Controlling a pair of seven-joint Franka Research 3 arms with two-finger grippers.
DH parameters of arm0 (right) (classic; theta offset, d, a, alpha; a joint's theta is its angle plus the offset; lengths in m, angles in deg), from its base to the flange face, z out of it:
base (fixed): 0 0 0 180
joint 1: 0 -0.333 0 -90
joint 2: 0 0 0 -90
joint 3: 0 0.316 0.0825 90
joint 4: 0 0 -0.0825 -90
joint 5: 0 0.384 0 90
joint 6: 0 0 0.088 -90
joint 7: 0 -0.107 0 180
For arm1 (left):
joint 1: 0 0.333 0 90
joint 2: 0 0 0 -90
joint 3: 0 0.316 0.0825 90
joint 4: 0 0 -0.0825 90
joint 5: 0 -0.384 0 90
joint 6: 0 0 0.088 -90
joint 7: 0 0.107 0 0
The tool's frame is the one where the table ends.
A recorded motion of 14 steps. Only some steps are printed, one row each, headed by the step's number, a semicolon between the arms.
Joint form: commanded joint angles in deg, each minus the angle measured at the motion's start. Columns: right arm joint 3, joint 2, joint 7, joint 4, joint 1, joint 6, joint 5; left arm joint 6, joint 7, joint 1, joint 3, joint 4, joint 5, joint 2.
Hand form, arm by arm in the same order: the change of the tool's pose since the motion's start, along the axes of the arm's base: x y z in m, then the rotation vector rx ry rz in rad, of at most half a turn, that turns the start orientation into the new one. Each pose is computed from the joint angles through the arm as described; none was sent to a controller.
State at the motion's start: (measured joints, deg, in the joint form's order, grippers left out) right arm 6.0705 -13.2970 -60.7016 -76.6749 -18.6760 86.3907 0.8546; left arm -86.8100 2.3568 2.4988 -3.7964 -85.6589 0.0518 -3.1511
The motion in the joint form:
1: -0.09 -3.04 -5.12 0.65 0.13 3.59 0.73; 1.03 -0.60 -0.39 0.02 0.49 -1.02 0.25
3: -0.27 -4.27 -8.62 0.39 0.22 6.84 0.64; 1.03 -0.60 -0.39 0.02 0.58 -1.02 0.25
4: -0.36 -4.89 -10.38 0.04 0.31 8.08 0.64; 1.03 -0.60 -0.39 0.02 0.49 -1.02 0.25
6: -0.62 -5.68 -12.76 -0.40 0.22 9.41 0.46; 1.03 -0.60 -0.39 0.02 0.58 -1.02 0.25
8: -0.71 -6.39 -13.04 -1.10 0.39 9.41 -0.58; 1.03 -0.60 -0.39 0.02 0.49 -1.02 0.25
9: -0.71 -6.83 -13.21 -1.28 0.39 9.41 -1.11; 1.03 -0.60 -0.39 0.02 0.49 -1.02 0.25
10: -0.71 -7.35 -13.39 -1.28 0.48 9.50 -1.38; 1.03 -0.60 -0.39 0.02 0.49 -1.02 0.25
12: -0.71 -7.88 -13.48 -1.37 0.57 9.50 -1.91; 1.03 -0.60 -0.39 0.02 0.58 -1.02 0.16
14: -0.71 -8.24 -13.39 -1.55 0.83 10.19 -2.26; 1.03 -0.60 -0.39 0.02 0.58 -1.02 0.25
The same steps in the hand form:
1: 0.0197 0.0061 -0.0227 0.0189 -0.0098 -0.0965; -0.0031 -0.0016 0.0049 0.0186 0.0045 0.0046
3: 0.0312 0.0073 -0.0338 0.0291 -0.0356 -0.1648; -0.0031 -0.0016 0.0057 0.0186 0.0030 0.0046
4: 0.0361 0.0071 -0.0419 0.0302 -0.0386 -0.1996; -0.0031 -0.0016 0.0049 0.0186 0.0045 0.0046
6: 0.0414 0.0072 -0.0526 0.0260 -0.0405 -0.2445; -0.0031 -0.0016 0.0057 0.0186 0.0030 0.0046
8: 0.0447 0.0036 -0.0667 -0.0019 -0.0281 -0.2509; -0.0031 -0.0016 0.0049 0.0186 0.0045 0.0046
9: 0.0462 0.0031 -0.0733 -0.0148 -0.0231 -0.2524; -0.0031 -0.0016 0.0049 0.0186 0.0045 0.0046
10: 0.0486 0.0023 -0.0792 -0.0222 -0.0186 -0.2563; -0.0031 -0.0016 0.0049 0.0186 0.0045 0.0046
12: 0.0507 0.0010 -0.0861 -0.0350 -0.0135 -0.2578; -0.0027 -0.0016 0.0048 0.0185 0.0045 0.0046
14: 0.0541 -0.0015 -0.0907 -0.0382 -0.0185 -0.2599; -0.0031 -0.0016 0.0057 0.0186 0.0030 0.0046

